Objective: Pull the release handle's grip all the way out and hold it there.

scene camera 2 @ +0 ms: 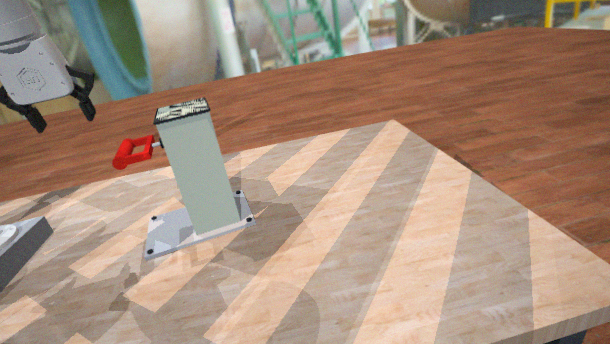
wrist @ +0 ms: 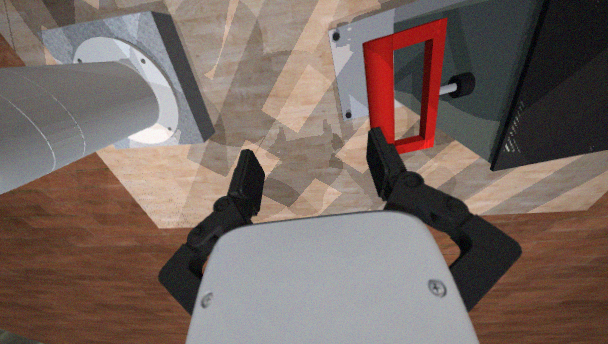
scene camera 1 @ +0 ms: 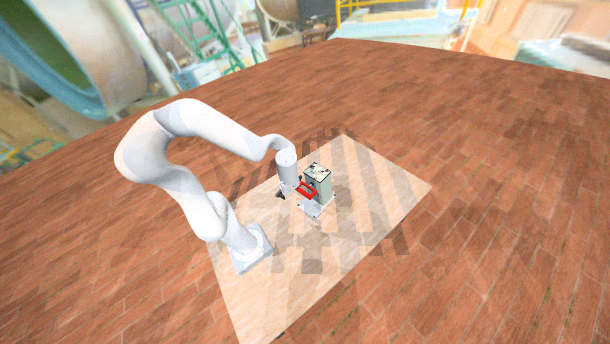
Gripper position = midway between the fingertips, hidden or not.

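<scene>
The gripper (scene camera 2: 68,123) is visible in the scene, and the wrist view shows the gripper (wrist: 310,152) as well.
</scene>
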